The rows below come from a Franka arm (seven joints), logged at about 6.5 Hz.
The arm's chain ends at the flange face. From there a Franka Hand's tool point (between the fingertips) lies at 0.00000 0.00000 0.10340 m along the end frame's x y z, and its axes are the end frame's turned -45 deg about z.
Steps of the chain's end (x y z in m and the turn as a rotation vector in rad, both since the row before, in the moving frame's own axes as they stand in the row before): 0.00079, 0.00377, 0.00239, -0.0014, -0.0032, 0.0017; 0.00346, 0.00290, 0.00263, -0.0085, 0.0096, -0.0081; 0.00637, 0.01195, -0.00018, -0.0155, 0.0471, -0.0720; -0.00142, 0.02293, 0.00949, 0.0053, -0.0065, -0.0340
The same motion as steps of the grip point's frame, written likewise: -0.00244, 0.00309, 0.00239, 0.0013, -0.0033, 0.0017; 0.00048, 0.00582, 0.00262, -0.0128, 0.0008, -0.0081; -0.00147, 0.01744, -0.00031, -0.0443, 0.0223, -0.0720; -0.01732, 0.01435, 0.00949, 0.0083, -0.0008, -0.0340
